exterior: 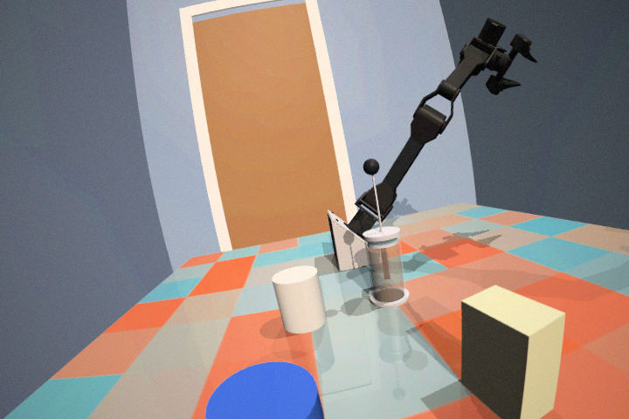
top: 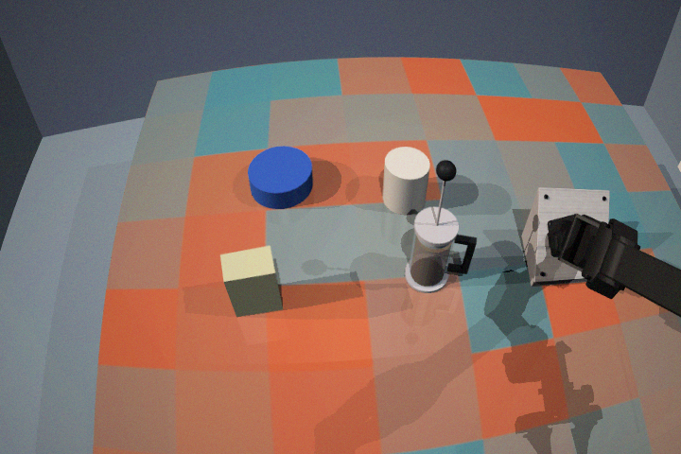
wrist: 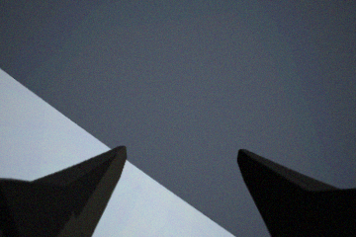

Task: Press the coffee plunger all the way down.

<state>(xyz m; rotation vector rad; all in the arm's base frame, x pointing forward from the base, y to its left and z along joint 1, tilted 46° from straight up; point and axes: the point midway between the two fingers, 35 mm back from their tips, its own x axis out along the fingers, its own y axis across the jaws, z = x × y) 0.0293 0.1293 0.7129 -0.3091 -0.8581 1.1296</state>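
Right now my gripper tip is 650 mm to the left of the glass coffee press, 340 mm above it and 150 mm short of it. Round my gripper tip: white cylinder 820 mm to the right, 420 mm below, 170 mm ahead.
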